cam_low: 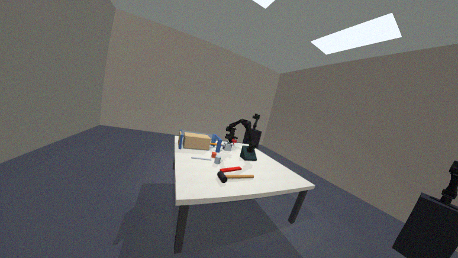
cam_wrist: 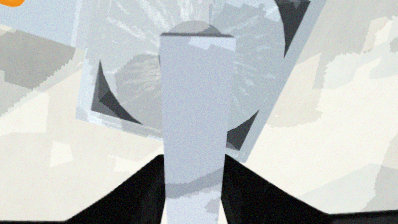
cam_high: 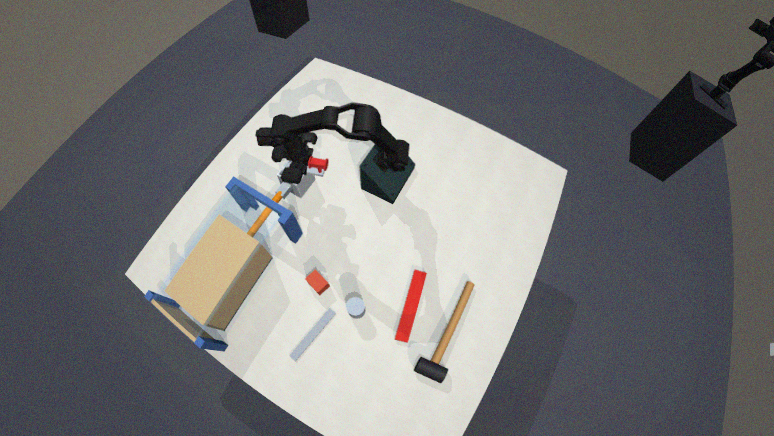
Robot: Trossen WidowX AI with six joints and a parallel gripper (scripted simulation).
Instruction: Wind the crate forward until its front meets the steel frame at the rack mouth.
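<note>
Now: gripper tip 50 mm to the right of the red knob, 50 mm below it and 10 mm past it. Round my gripper tip: grey winch (70 mm below, 50 mm to the right); blue frame post (170 mm ahead, 50 mm to the right, 10 mm above); winch handle (20 mm above, 10 mm to the left).
</note>
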